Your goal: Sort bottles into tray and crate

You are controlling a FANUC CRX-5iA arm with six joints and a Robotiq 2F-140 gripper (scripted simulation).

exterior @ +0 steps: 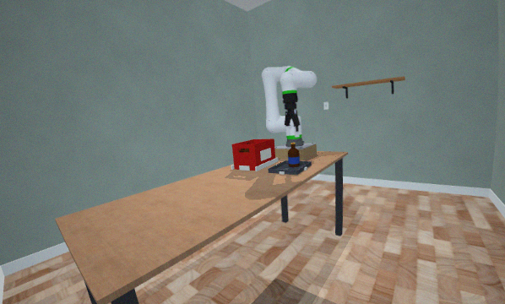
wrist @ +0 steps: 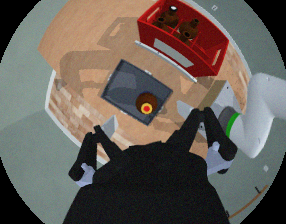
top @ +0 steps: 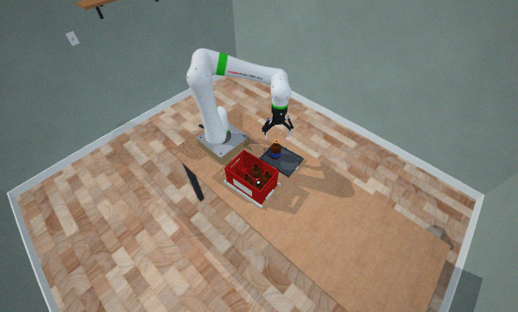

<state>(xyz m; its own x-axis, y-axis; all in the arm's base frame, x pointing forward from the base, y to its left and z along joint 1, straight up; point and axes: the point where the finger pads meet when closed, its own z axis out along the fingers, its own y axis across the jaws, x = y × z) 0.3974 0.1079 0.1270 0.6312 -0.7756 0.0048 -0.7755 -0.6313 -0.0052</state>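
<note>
The crate is 20 mm behind my hand, 290 mm to the right of it and 130 mm below it. The rest, counted from my hand: dark tray 50 mm ahead, 10 mm to the right, 200 mm below; capped brown bottle 130 mm below.
</note>
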